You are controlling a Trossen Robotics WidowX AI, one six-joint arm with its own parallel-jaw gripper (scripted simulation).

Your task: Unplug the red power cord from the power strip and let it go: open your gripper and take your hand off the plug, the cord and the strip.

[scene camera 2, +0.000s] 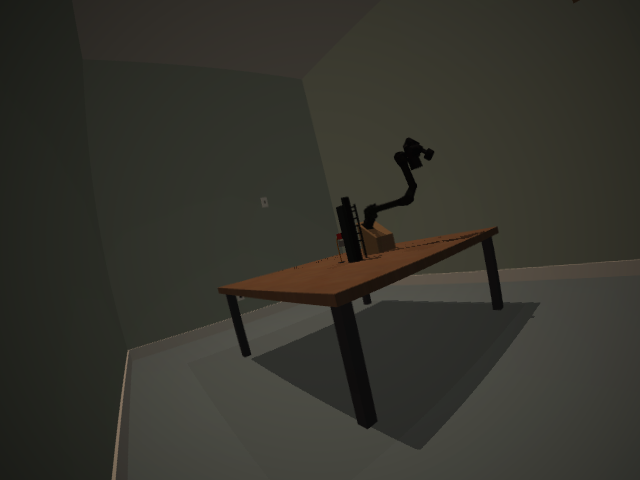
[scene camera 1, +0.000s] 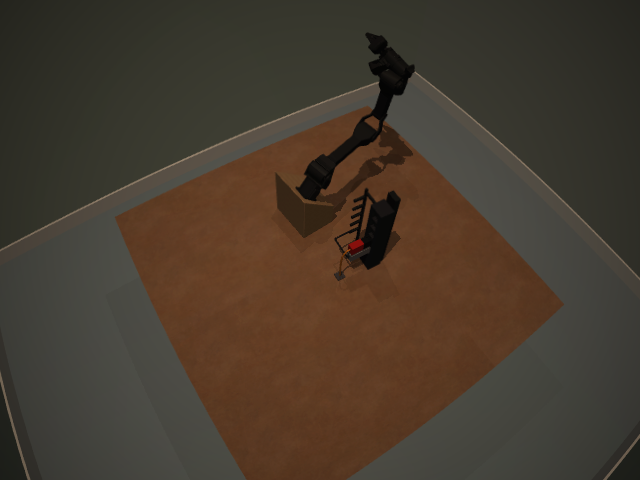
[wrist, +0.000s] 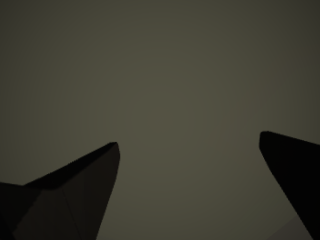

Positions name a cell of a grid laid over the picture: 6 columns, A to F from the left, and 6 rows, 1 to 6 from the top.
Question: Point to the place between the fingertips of my gripper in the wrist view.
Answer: D4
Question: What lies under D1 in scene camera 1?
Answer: My gripper.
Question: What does my gripper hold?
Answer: Nothing.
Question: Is my gripper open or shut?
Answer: Open.
